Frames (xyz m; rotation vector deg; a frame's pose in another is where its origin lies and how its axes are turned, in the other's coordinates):
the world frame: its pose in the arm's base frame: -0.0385 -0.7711 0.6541 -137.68 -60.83 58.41
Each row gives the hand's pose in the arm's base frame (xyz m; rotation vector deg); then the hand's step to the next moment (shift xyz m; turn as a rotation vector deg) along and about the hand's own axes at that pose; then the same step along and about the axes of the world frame.
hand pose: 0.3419 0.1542 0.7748 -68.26 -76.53 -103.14
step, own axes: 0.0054 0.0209 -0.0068 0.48 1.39 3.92
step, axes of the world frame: -0.0094 0.0086 -0.0187 2.80 -1.83 -2.52
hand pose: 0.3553 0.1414 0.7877 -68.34 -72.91 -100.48
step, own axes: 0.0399 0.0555 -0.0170 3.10 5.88 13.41
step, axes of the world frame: -0.0373 0.0080 -0.0592 8.70 -6.73 -10.15
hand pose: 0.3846 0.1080 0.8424 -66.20 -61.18 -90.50
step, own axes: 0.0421 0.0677 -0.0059 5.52 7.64 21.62
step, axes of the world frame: -0.0186 0.0218 -0.0747 13.30 -12.19 -15.19
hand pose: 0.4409 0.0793 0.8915 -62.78 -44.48 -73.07
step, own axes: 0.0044 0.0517 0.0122 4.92 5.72 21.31
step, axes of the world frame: 0.0311 0.0233 -0.0364 12.50 -13.08 -13.55
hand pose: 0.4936 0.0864 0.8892 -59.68 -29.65 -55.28
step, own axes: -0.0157 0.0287 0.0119 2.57 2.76 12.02
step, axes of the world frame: 0.0344 0.0052 0.0016 6.79 -7.68 -7.33
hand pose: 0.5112 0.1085 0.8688 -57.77 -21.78 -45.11
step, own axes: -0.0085 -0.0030 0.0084 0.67 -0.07 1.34
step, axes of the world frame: 0.0035 -0.0108 0.0048 0.32 -0.94 -1.13
